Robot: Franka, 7 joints.
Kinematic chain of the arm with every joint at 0, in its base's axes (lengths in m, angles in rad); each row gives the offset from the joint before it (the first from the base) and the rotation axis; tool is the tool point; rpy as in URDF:
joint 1: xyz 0 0 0.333 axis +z
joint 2: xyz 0 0 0 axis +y
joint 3: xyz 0 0 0.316 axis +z
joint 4: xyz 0.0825 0 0 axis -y
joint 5: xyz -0.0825 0 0.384 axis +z
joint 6: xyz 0 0 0 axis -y
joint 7: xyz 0.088 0 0 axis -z
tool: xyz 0 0 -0.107 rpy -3.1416 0 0
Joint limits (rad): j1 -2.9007..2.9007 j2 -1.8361..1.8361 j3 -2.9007..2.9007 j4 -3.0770..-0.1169 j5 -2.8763..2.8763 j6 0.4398..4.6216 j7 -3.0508..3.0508
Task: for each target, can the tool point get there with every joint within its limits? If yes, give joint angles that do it. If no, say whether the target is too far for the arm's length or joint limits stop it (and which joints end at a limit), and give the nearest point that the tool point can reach.
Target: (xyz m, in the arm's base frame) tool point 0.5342 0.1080 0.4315
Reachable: yes | joints 0.8937 0.0467 -0.5336 -2.1187 -1.3880 1.7346 -1.7157
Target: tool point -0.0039 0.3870 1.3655
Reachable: no: too far | nearest point -0.0030 0.3011 1.1363 | short by 0.245 m
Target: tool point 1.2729 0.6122 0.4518
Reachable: no: too far | nearest point 0.7704 0.3705 0.4049 | short by 0.560 m
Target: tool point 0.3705 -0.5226 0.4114
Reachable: yes | joints -1.7690 1.0196 1.4753 -1.3615 2.0918 3.8422 2.5423
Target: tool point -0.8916 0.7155 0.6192
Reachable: no: too far | nearest point -0.6491 0.5209 0.5413 | short by 0.321 m
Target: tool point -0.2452 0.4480 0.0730
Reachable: yes | joints 2.3734 1.1114 -0.0444 -1.6677 -1.2715 0.7868 0.6404
